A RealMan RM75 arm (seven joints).
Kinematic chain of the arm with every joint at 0, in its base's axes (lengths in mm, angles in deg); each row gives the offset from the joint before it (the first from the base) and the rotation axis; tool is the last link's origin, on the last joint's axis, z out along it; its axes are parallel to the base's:
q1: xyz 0 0 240.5 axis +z
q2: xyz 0 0 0 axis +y
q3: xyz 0 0 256 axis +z
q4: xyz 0 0 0 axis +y
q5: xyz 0 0 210 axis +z
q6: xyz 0 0 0 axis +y
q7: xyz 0 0 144 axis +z
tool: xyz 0 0 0
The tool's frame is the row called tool.
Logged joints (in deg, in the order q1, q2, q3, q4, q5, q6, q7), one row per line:
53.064, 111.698, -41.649, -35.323, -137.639, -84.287, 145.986
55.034, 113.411, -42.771, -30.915, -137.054, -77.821, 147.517
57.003, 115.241, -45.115, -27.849, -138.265, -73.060, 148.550
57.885, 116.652, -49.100, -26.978, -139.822, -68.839, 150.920
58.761, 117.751, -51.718, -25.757, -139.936, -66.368, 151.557
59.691, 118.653, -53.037, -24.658, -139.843, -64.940, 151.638
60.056, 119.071, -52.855, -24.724, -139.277, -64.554, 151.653
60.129, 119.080, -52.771, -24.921, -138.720, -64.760, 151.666
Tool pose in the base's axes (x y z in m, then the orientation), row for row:
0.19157, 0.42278, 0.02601, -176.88, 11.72, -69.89
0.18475, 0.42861, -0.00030, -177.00, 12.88, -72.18
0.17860, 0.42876, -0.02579, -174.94, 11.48, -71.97
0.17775, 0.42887, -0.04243, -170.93, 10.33, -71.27
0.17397, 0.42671, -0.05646, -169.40, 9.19, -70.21
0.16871, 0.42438, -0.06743, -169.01, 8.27, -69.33
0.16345, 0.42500, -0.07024, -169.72, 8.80, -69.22
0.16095, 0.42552, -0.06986, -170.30, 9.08, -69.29
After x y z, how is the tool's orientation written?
As angles about the fixed x, y, z axes (roll, pitch, yaw), in degrees.
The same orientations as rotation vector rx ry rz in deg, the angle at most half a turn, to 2 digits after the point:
-139.36, 97.96, 11.67
-136.70, 100.26, 12.85
-136.25, 99.86, 9.35
-134.69, 98.02, 4.54
-135.14, 96.51, 2.06
-136.11, 95.53, 0.79
-136.43, 95.55, 2.04
-136.63, 95.78, 2.85

